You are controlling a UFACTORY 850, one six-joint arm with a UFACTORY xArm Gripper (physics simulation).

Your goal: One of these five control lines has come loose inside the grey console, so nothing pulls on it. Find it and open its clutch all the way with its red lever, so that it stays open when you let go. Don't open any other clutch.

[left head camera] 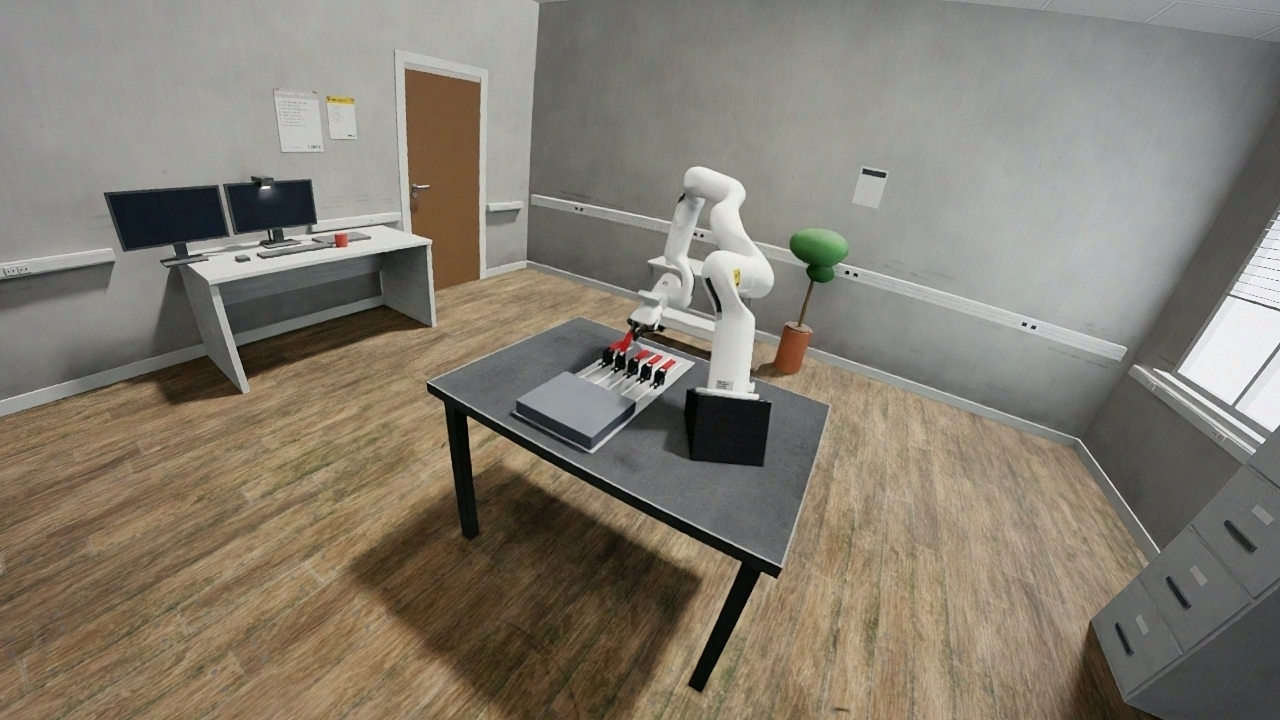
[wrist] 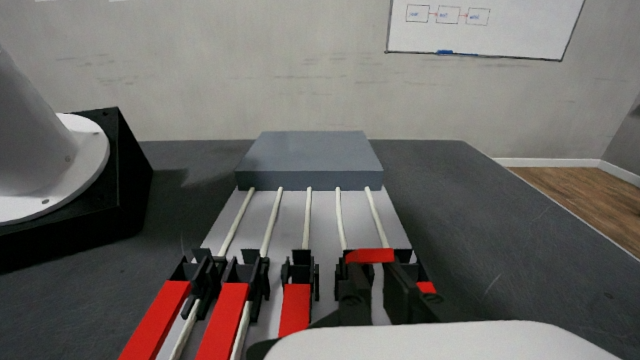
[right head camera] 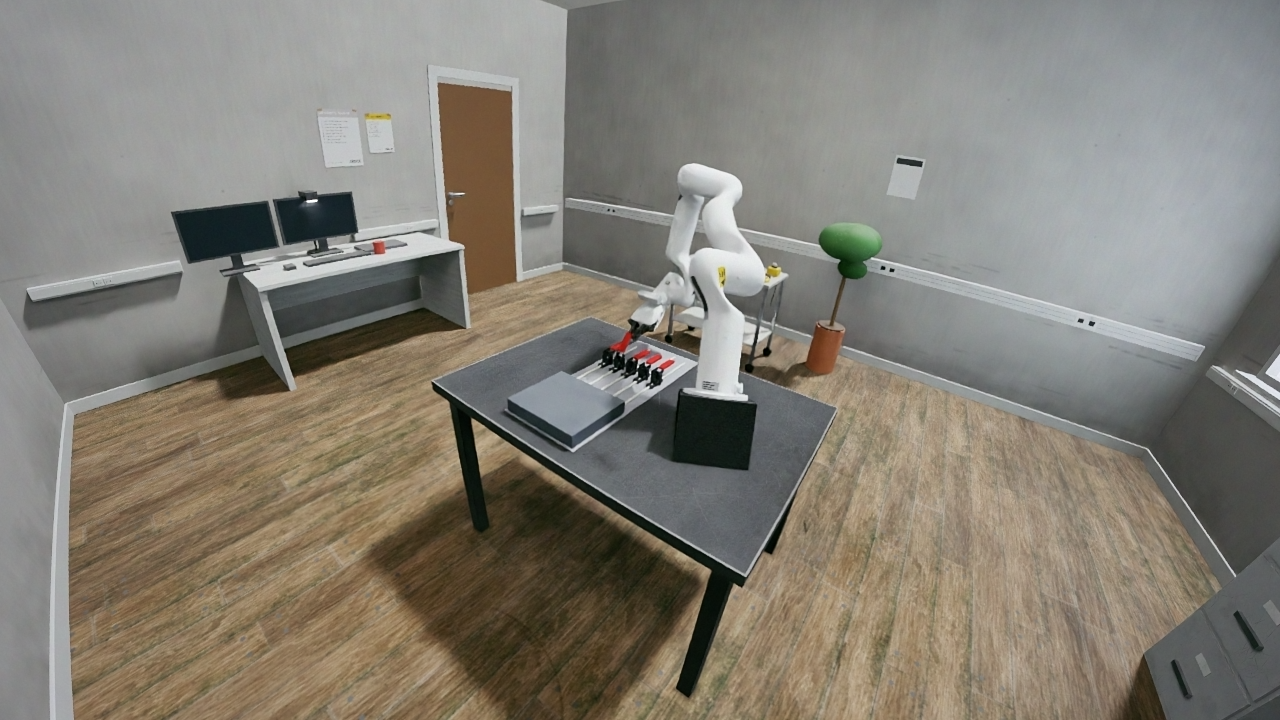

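Note:
The grey console (left head camera: 572, 410) (right head camera: 563, 410) (wrist: 310, 155) has five pale lines running to black clutches. In the wrist view the fourth line from the left (wrist: 340, 215) looks slightly bowed. Its red lever (wrist: 370, 255) is raised steeply. The first lever (wrist: 155, 320), second lever (wrist: 222, 322) and third lever (wrist: 296, 307) are low. The fifth lever (wrist: 426, 287) is mostly hidden behind a finger. My gripper (left head camera: 631, 334) (right head camera: 633, 334) (wrist: 370, 283) is partly open, with a gap between its fingers. Its fingertips are at the raised fourth lever; contact is hard to see.
The clutches stand close together on a light plate (wrist: 325, 237) on the dark table (left head camera: 716, 501) (right head camera: 698, 510) (wrist: 450, 210). The arm's black base block (left head camera: 729, 429) (right head camera: 714, 431) (wrist: 135, 175) stands beside the plate, at the left in the wrist view.

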